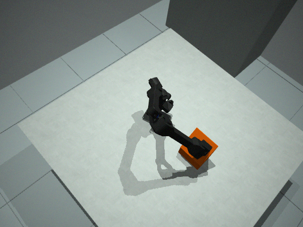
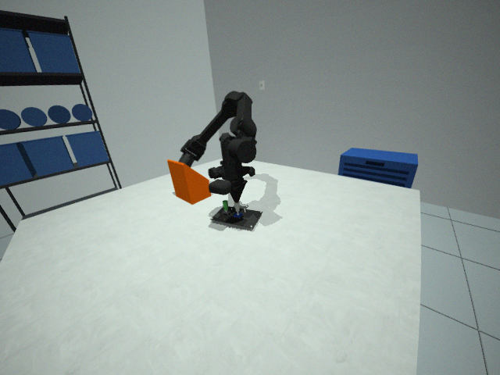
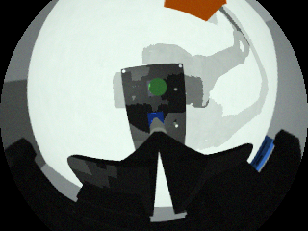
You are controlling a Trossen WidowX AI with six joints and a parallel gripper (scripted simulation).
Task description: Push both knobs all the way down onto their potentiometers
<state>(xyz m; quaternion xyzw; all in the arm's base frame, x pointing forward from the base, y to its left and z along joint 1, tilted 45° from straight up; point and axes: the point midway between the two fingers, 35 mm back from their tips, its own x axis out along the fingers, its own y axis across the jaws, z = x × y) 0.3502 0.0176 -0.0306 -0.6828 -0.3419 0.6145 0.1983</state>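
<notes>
Right now my gripper tip is 2 cm above the white knob. From my gripper tip the other things lie so: green knob (5 cm behind, 3 cm below, 1 cm to the right).
</notes>
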